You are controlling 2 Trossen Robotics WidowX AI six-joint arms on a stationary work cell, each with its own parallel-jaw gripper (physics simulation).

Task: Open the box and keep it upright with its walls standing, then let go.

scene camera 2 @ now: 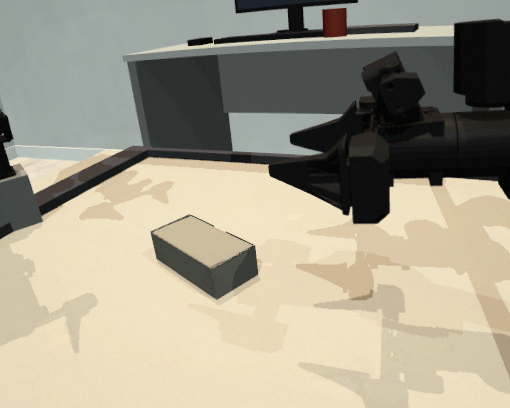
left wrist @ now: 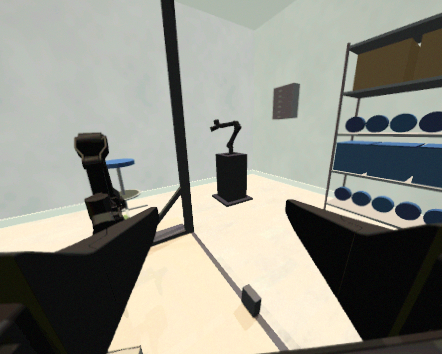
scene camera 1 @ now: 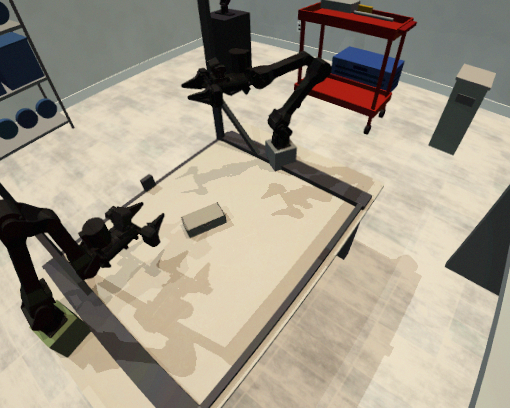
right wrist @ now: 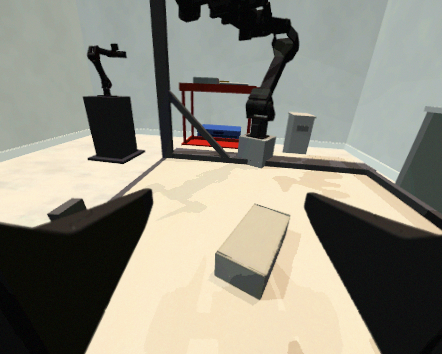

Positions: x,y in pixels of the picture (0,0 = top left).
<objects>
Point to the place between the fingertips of my left gripper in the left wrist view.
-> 223,209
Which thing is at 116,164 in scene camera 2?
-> A dark raised rim.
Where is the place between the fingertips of my left gripper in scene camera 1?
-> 184,91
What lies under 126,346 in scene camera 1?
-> A dark raised rim.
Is my right gripper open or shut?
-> Open.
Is my left gripper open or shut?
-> Open.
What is my left gripper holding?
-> Nothing.
</objects>
